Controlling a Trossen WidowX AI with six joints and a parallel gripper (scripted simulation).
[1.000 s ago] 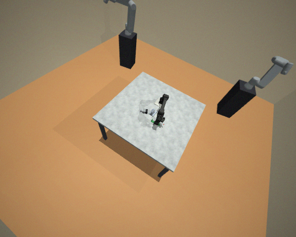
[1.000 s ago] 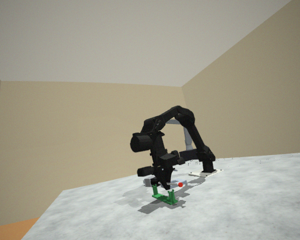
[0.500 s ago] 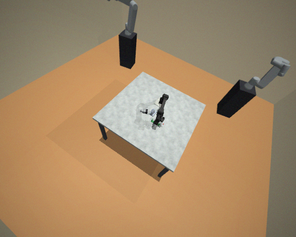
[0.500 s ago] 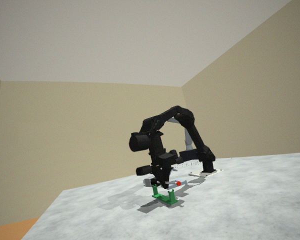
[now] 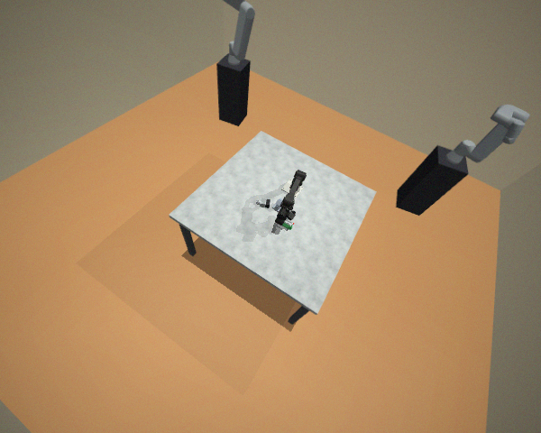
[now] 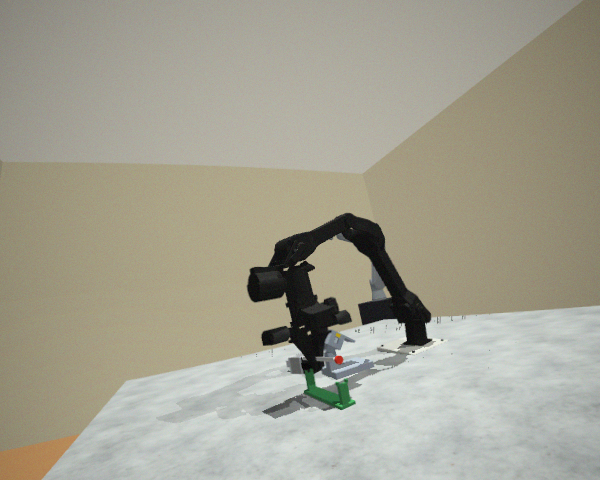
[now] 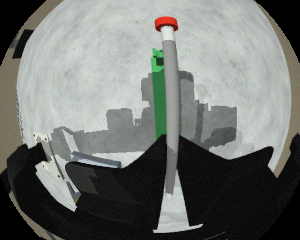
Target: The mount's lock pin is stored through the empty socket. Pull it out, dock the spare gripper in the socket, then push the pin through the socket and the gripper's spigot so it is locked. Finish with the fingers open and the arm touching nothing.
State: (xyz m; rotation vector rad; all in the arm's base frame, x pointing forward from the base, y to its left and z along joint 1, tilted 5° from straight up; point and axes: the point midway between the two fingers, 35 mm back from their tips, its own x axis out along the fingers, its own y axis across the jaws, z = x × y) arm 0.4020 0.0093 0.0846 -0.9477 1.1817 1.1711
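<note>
My gripper tip is 3 cm above the green cradle and 2 cm to the right of it. From my gripper tip the other things lie so: spare gripper: 21 cm to the right, 11 cm behind, 3 cm below; mount socket: 14 cm behind, 8 cm to the right.
</note>
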